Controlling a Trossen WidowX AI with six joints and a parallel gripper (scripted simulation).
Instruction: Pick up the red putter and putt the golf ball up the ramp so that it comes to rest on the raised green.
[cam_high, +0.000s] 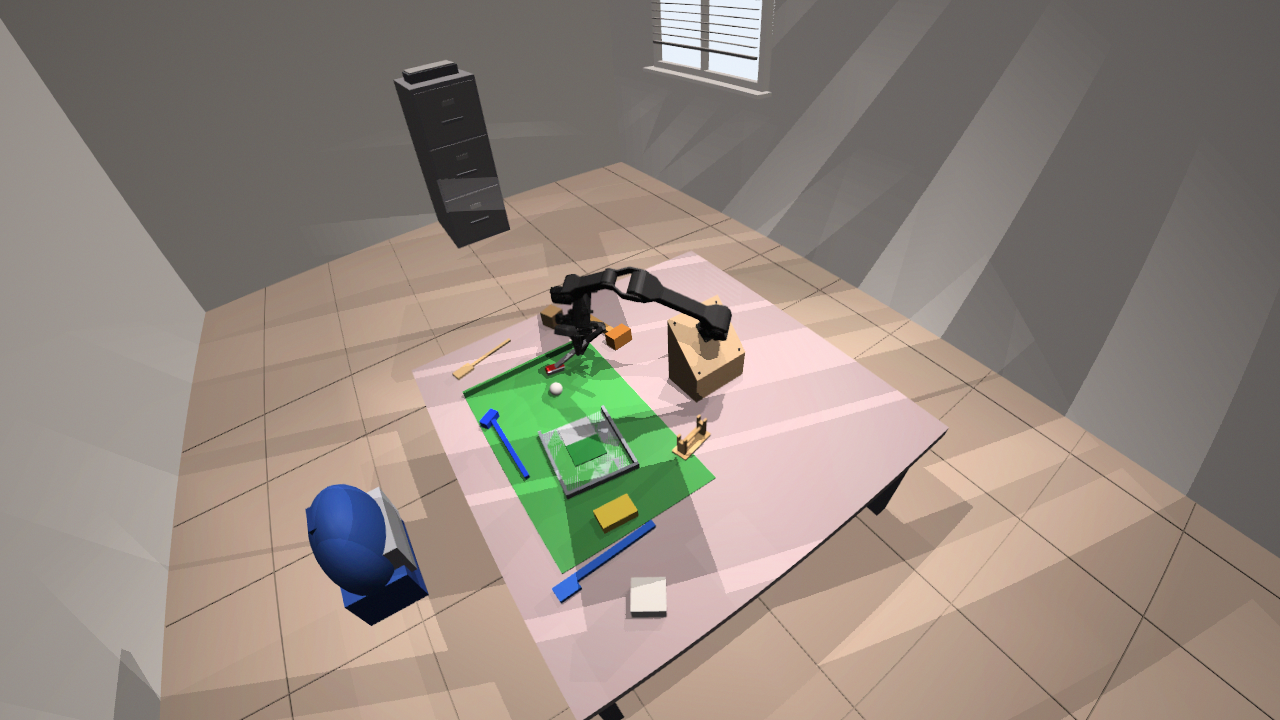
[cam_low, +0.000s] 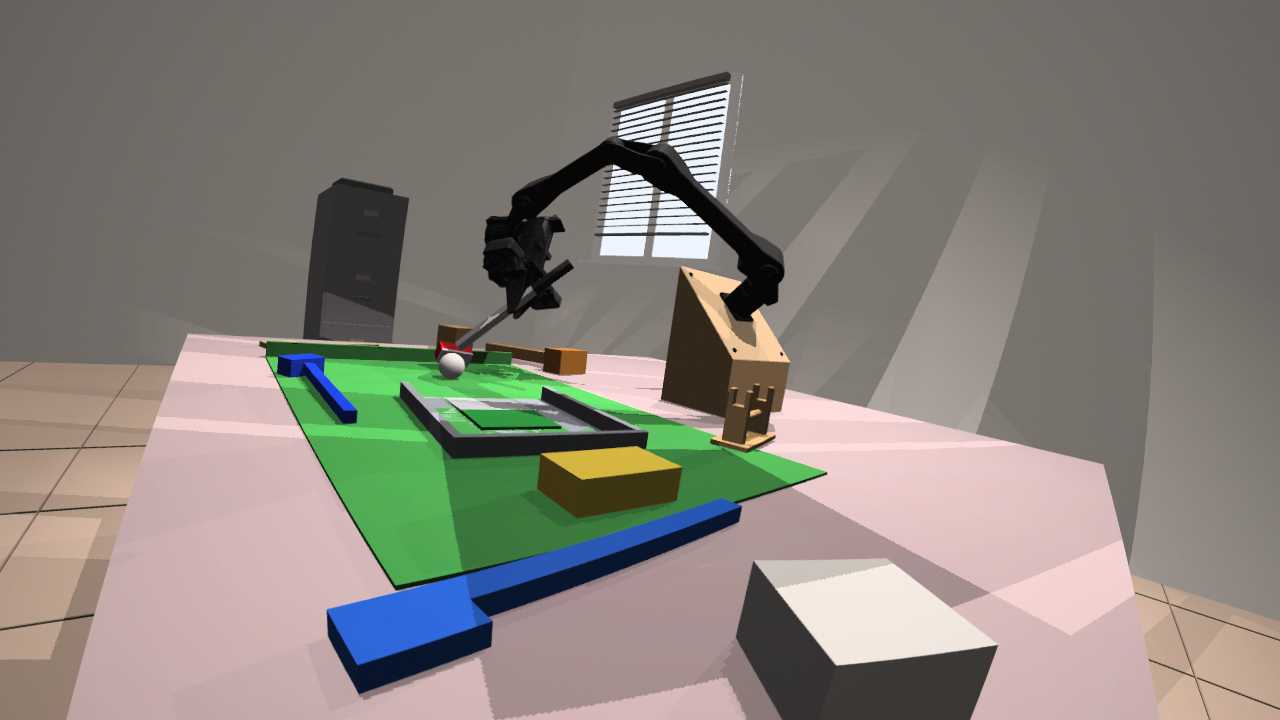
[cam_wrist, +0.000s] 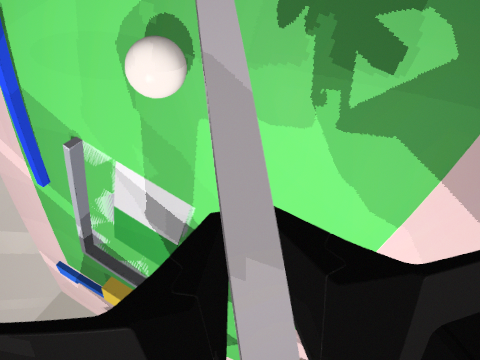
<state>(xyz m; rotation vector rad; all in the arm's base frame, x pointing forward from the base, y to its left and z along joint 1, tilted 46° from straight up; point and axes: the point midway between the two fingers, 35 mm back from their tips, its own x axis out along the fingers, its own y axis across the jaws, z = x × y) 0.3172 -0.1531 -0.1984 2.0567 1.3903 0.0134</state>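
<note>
Right now the white golf ball is 10 cm ahead of my gripper tip, 1 cm to the right of it and 9 cm below it. From my gripper tip the other things lie so: red putter (3 cm to the right, 1 cm below); blue putter (34 cm ahead, 7 cm to the left, 10 cm below); wooden stand (9 cm behind, 43 cm to the left, 8 cm below).
</note>
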